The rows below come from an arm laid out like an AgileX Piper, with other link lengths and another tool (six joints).
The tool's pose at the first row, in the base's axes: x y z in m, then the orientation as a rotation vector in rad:
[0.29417, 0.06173, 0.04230, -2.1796, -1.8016, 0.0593]
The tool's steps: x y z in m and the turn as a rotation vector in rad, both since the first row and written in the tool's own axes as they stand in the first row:
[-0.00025, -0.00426, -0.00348, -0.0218, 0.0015, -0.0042]
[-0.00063, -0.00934, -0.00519, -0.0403, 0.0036, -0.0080]
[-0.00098, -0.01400, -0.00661, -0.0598, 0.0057, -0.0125]
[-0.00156, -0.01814, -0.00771, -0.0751, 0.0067, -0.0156]
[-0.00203, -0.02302, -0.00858, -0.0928, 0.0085, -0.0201]
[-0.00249, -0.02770, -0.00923, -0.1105, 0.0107, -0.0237]
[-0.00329, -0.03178, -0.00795, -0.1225, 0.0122, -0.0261]
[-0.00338, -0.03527, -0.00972, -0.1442, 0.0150, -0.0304]
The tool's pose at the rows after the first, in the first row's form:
[0.29086, 0.06143, 0.04669, -2.1901, -1.8142, 0.0372]
[0.28634, 0.06152, 0.04959, -2.1984, -1.8247, 0.0174]
[0.28215, 0.06162, 0.05211, -2.2066, -1.8363, -0.0036]
[0.27834, 0.06149, 0.05415, -2.2135, -1.8452, -0.0194]
[0.27380, 0.06163, 0.05619, -2.2204, -1.8561, -0.0388]
[0.26940, 0.06180, 0.05796, -2.2279, -1.8657, -0.0585]
[0.26506, 0.06195, 0.05769, -2.2329, -1.8722, -0.0719]
[0.26213, 0.06205, 0.06027, -2.2419, -1.8836, -0.0965]

